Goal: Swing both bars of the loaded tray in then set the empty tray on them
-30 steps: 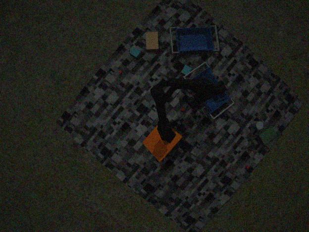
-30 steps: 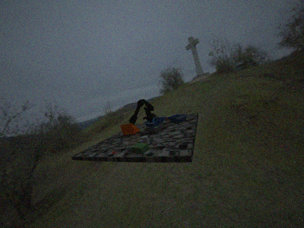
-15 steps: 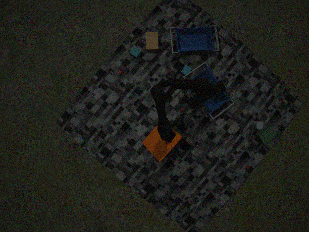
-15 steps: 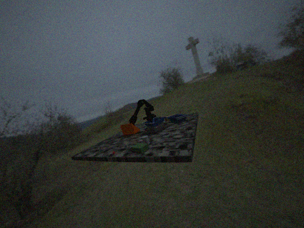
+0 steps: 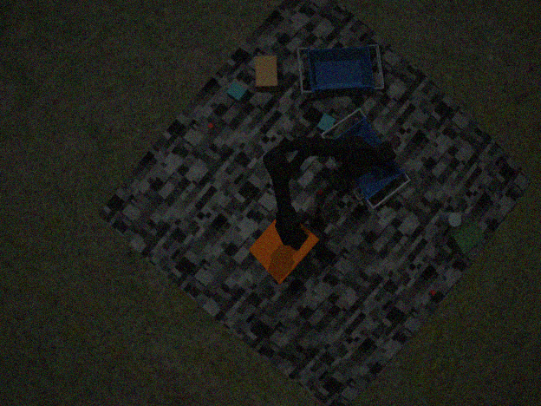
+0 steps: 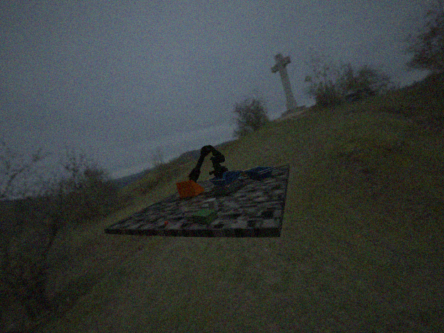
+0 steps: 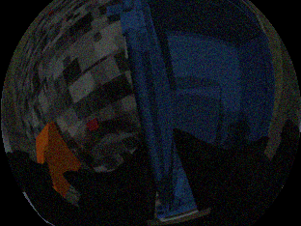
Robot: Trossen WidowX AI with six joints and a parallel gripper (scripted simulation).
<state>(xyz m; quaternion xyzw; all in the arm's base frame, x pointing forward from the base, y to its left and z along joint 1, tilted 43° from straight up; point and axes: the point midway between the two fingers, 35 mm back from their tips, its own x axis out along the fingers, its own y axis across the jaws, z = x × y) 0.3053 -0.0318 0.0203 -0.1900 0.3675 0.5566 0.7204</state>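
The blue tray lies 60 mm ahead of my gripper tip, 30 mm above it and 20 mm to the right of it. Round my gripper tip: tan block 460 mm to the left, 130 mm ahead, 50 mm below; white disc 450 mm to the right, 100 mm ahead, 50 mm below; green block 560 mm to the right, 100 mm ahead, 60 mm below.
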